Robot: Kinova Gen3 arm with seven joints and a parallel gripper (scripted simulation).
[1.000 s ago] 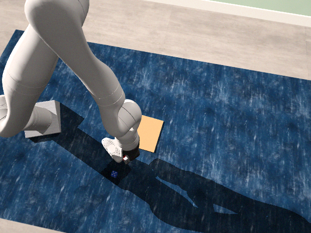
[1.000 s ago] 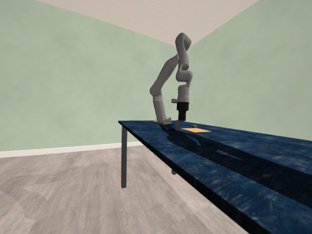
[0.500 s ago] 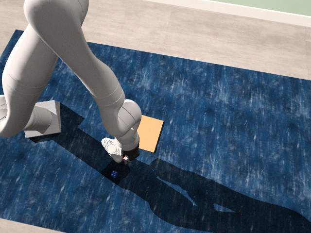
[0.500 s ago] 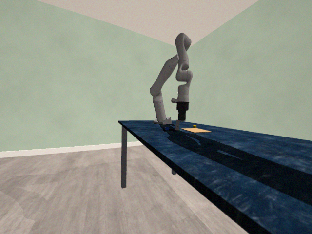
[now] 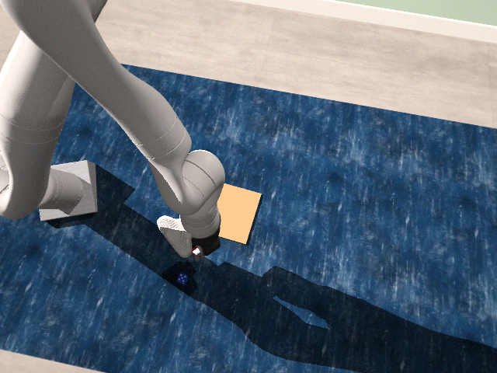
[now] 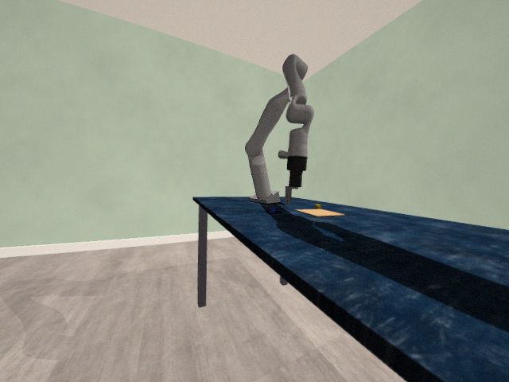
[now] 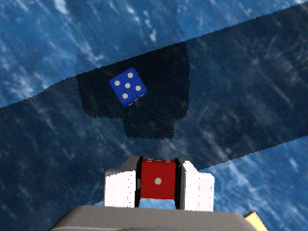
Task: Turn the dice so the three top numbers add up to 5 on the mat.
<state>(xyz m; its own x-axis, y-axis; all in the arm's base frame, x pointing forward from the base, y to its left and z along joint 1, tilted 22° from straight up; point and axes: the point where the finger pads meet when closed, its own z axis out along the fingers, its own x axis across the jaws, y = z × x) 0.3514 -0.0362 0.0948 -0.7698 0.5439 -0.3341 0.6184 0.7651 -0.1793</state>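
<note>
Right now the tan mat is 30 mm ahead of my hand, 130 mm to the left of it and 60 mm below it. From my hand the other things lie so: red die 10 mm below; then blue die 20 mm behind, 60 mm to the right, 50 mm below; then yellow die 70 mm behind, 220 mm to the left, 50 mm below.
</note>
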